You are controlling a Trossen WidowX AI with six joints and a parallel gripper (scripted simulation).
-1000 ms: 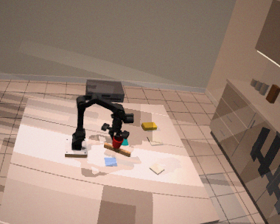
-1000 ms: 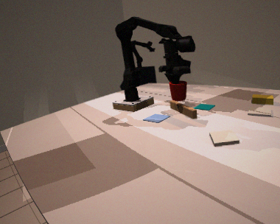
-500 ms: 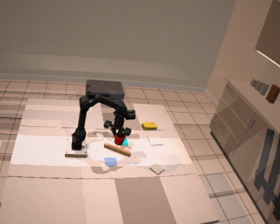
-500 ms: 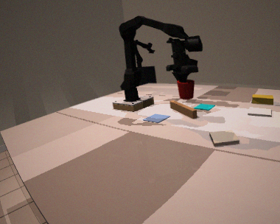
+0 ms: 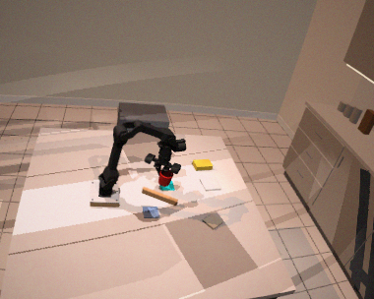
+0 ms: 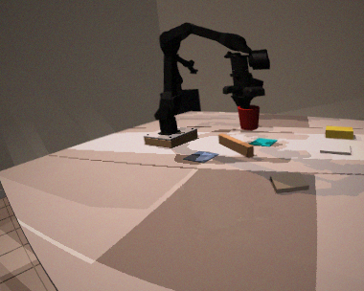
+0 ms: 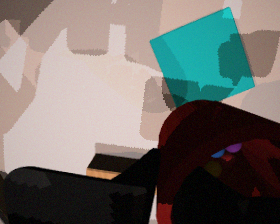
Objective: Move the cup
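Right now the cyan pad is 10 cm below my gripper tip, 6 cm ahead of it and 3 cm to the left of it. The rest, counted from my gripper tip: red cup: 3 cm ahead, 2 cm to the right; wooden bar: 9 cm below, 8 cm to the right; thin white tile: 32 cm ahead, 9 cm below, 5 cm to the left.
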